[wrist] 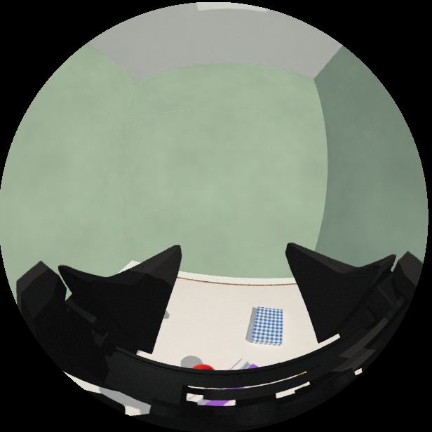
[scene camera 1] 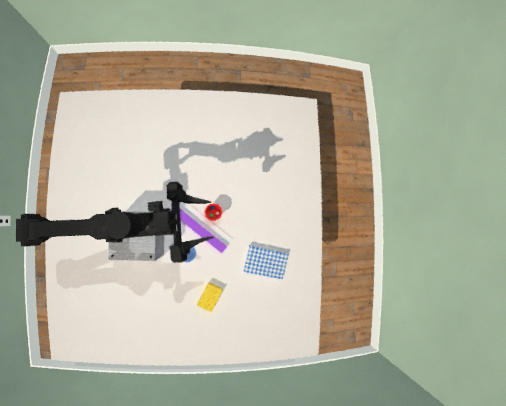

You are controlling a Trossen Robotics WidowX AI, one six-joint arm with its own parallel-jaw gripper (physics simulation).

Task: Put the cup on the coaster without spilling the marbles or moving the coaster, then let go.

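Frame: origin at the arm's base, x down, y back, z left, level; metres.
Where they show: gripper, fingertip midpoint: [scene camera 1: 212, 219].
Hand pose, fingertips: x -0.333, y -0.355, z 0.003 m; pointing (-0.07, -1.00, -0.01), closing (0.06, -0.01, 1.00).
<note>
After its pixels a point has its place.
A red cup [scene camera 1: 213, 212] {x 0.138, y -0.347, z 0.033 m} with several small marbles inside stands upright on the white table; part of it also shows at the bottom of the wrist view [wrist: 202, 367]. A blue round coaster [scene camera 1: 191, 255] {x 0.142, y -0.234, z -0.146 m} lies below and left of the cup in the scene view, partly hidden under one side of the gripper; it cannot be made out in the wrist view. My gripper [scene camera 1: 212, 220] {x -0.333, y -0.355, z 0.003 m} [wrist: 235, 250] is open and empty, its fingers spread wide. It hangs above the table, with its shadow well away from it.
A long purple block [scene camera 1: 202, 230] {x 0.121, y -0.294, z -0.040 m} lies diagonally between the cup and the coaster. A blue-and-white checked box [scene camera 1: 266, 261] {x 0.121, y -0.559, z -0.203 m} [wrist: 268, 326] lies to the right of the coaster. A yellow box [scene camera 1: 210, 296] {x 0.116, y -0.300, z -0.330 m} lies below the coaster in the scene view.
</note>
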